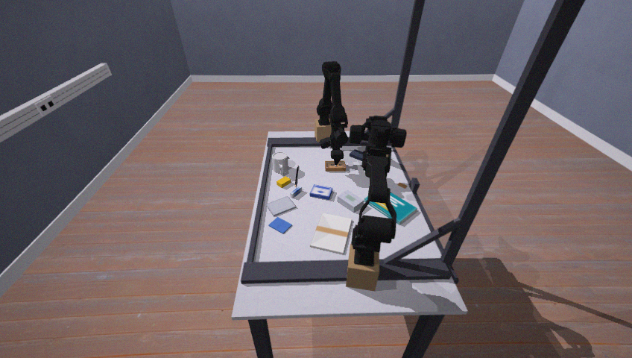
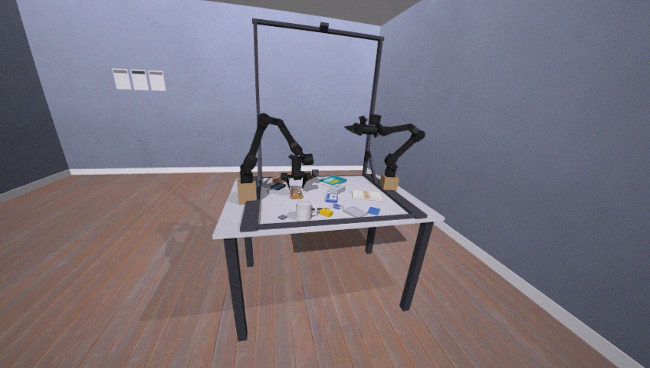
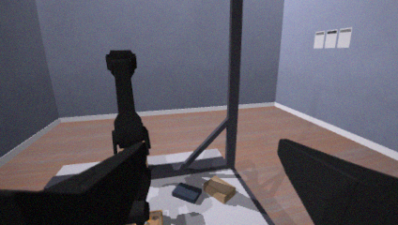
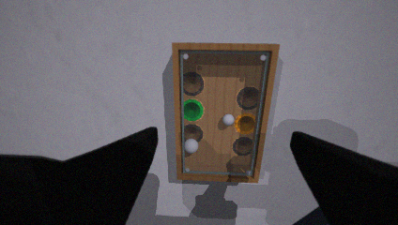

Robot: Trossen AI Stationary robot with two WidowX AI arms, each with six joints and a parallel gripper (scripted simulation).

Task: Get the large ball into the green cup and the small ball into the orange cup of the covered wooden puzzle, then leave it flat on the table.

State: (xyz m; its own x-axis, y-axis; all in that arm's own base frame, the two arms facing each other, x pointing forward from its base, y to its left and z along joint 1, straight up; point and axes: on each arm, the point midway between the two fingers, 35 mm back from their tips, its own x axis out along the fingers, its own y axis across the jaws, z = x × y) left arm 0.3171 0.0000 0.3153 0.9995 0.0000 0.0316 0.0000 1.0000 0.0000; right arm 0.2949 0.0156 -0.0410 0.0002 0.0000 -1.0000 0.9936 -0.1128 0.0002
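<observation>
Now: right hand 70 mm above the covered wooden puzzle.
</observation>
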